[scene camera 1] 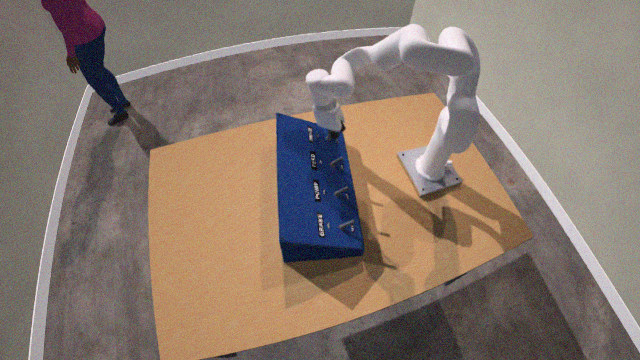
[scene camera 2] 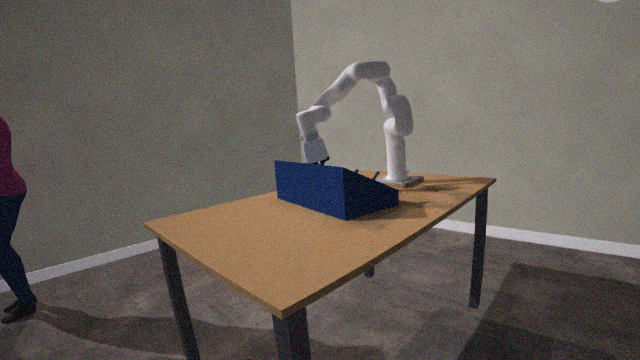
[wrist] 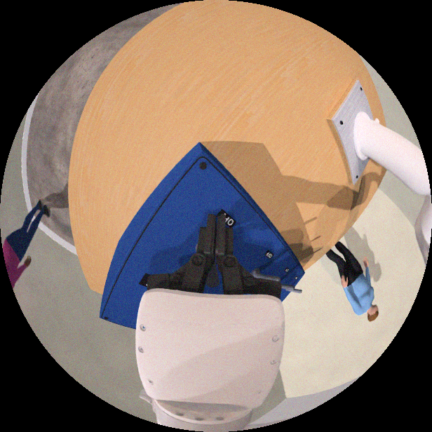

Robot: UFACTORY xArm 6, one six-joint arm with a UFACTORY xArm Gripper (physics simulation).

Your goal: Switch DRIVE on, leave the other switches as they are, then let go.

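Places are measured from the arm's base along level axes (x ahead, y left, z up), in metres.
Where they show: gripper, fingertip midpoint: [scene camera 1: 335,136]; arm's base at its link origin: [scene camera 1: 430,168] [scene camera 2: 397,178].
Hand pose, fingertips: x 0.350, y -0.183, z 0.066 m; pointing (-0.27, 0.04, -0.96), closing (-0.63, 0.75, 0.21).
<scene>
Things, the pixels of their centre, and the offset from my fingertips. Level surfaces: height alone.
- blue sloped switch panel at the middle of its body: [scene camera 1: 313,184] [scene camera 2: 329,187] 0.025 m down, 0.133 m ahead, 0.174 m left
- DRIVE label at the middle of its body: [scene camera 1: 310,134] 0.034 m up, 0.098 m ahead, 0.003 m right
- FEED lever at the middle of its body: [scene camera 1: 337,160] 0.024 m up, 0.036 m ahead, 0.129 m left
- PUMP lever at the middle of its body: [scene camera 1: 342,190] 0.024 m up, 0.056 m ahead, 0.248 m left
- BRAKE lever at the middle of its body: [scene camera 1: 347,224] 0.024 m up, 0.075 m ahead, 0.366 m left
- wooden table at its surface level: 0.087 m down
A blue sloped switch panel [scene camera 1: 295,200] [scene camera 2: 310,187] [wrist: 175,210] stands on the table. The DRIVE label [scene camera 1: 310,134] is at its far end in scene camera 1. The FEED lever [scene camera 1: 337,162], PUMP lever [scene camera 1: 341,191] and BRAKE lever [scene camera 1: 346,224] stand in a row, all leaning alike. My gripper [scene camera 1: 334,136] [scene camera 2: 322,161] [wrist: 216,222] is shut with nothing between its fingers. Its tips are low over the panel at the DRIVE position, beside a small white-lettered plate [wrist: 226,219] in the wrist view. The DRIVE lever is hidden by the gripper; its setting and any contact cannot be told.
The wooden table [scene camera 1: 210,200] [scene camera 2: 240,250] [wrist: 200,75] carries the panel and the arm's base plate [scene camera 1: 409,161] [wrist: 345,130]. A person in magenta [scene camera 1: 82,25] [scene camera 2: 6,165] [wrist: 14,255] and a person in light blue [wrist: 360,297] are beyond the table.
</scene>
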